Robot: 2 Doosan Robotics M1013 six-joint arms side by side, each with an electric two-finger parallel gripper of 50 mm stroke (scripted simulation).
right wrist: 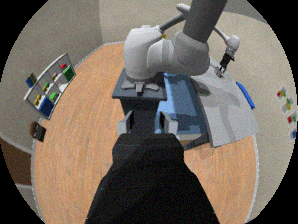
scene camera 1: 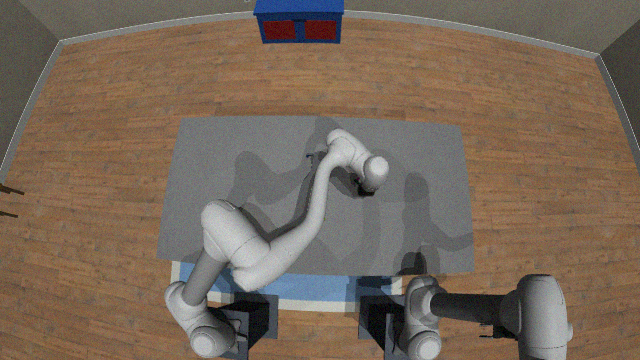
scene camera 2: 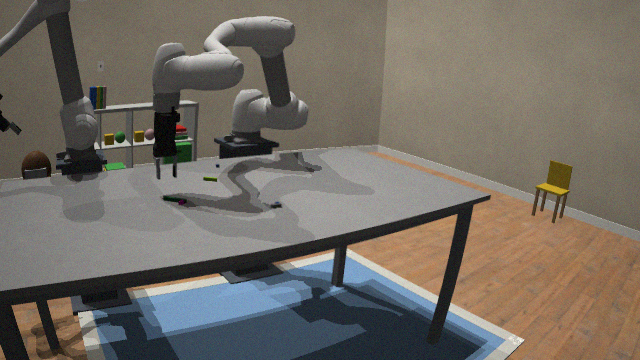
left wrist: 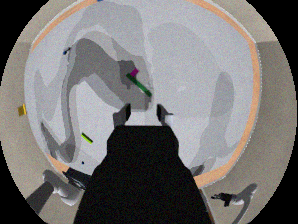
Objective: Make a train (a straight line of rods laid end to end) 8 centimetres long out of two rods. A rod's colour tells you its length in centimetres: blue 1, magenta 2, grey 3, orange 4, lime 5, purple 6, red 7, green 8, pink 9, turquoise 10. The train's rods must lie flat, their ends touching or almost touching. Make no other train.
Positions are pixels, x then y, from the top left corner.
Labels:
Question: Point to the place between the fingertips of my left gripper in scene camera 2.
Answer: At 166, 177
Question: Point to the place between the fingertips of my right gripper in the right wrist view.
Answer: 146, 116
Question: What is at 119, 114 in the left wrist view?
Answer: My left gripper.

